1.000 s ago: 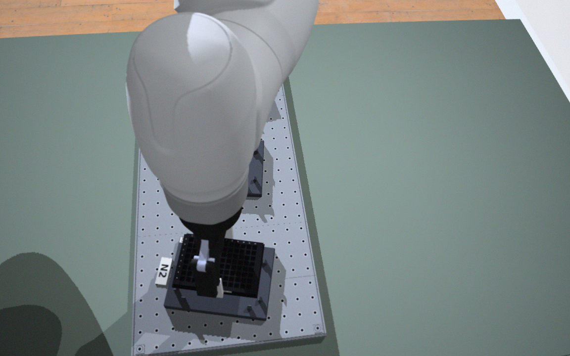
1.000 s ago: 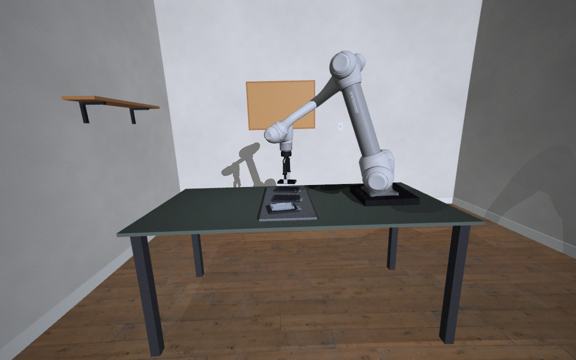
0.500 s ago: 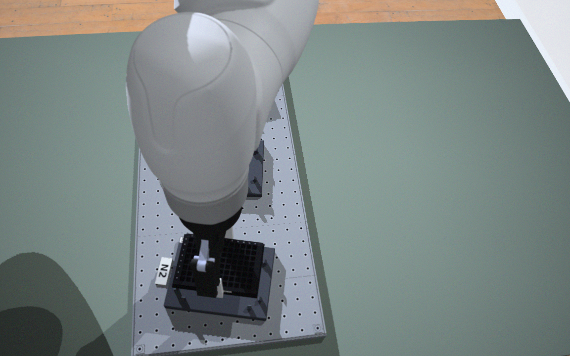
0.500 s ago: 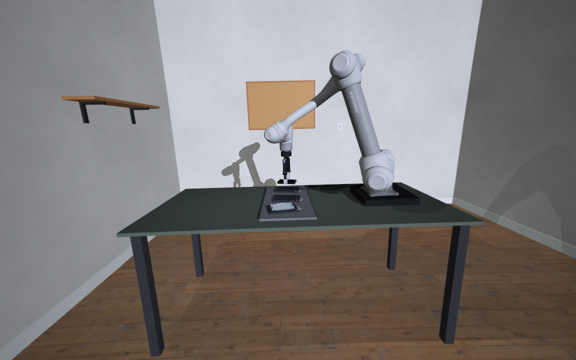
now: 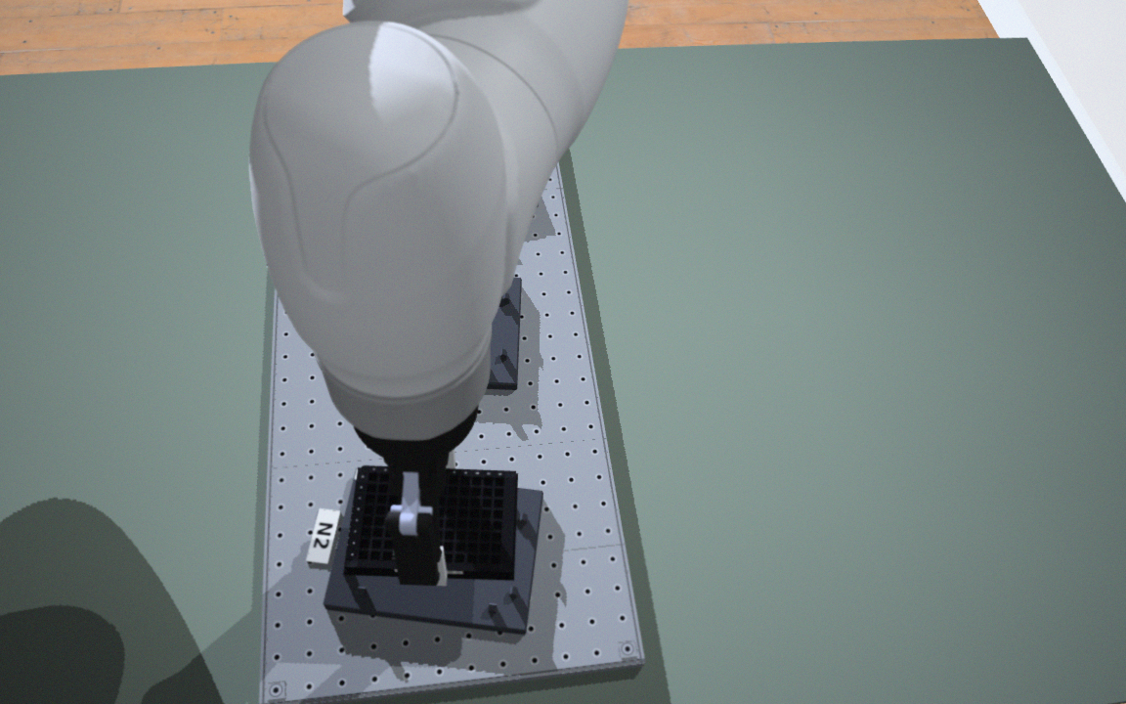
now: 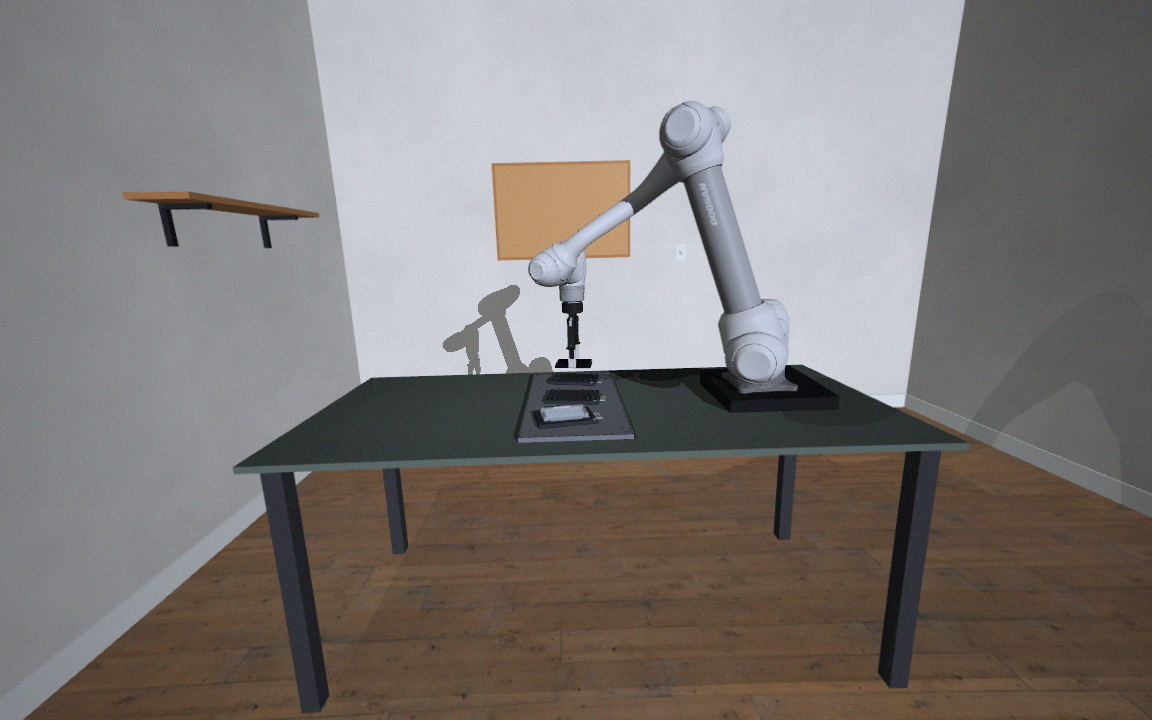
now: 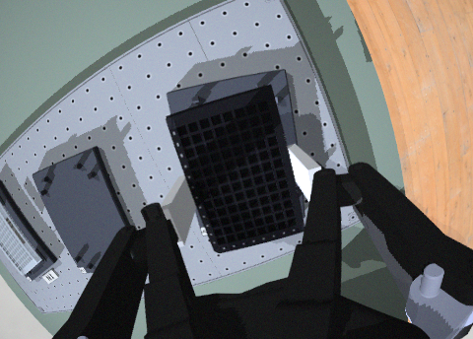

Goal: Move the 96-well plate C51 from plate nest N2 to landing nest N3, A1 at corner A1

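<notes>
My hand is 220 mm to the right of the landing nest N3, 80 mm above it and 10 mm short of it. Round my hand: plate nest N2 (80 mm below); then N2 label (90 mm below, 90 mm behind, 20 mm to the left); then black 96-well plate C51 (20 mm below).
</notes>
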